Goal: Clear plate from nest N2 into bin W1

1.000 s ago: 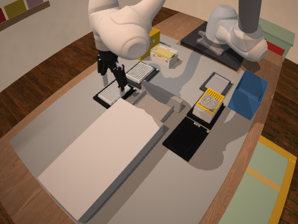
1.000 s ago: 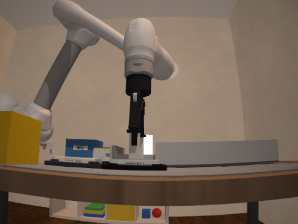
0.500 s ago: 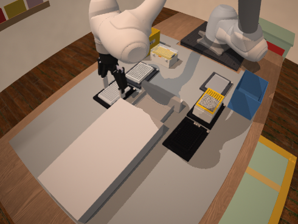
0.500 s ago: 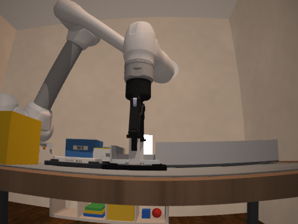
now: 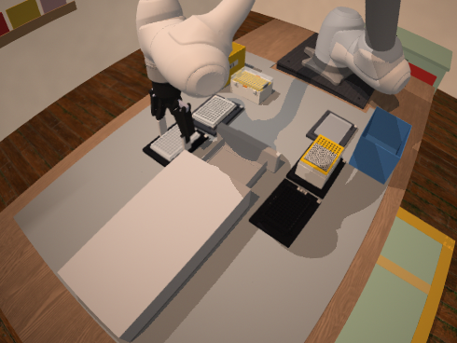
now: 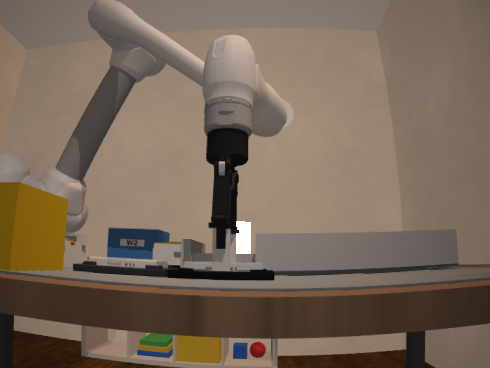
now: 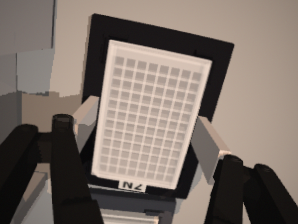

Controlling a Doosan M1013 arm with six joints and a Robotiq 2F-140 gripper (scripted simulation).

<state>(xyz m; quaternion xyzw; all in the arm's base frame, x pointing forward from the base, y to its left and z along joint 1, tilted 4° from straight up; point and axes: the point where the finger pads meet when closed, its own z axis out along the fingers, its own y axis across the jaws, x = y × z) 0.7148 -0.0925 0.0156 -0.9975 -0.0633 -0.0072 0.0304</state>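
The clear plate is 20 mm below my hand. Also, from my hand: white plate: 170 mm behind, 20 mm to the right, 20 mm below; black nest N2: 30 mm below; yellow bin W1: 330 mm behind, 180 mm to the right.
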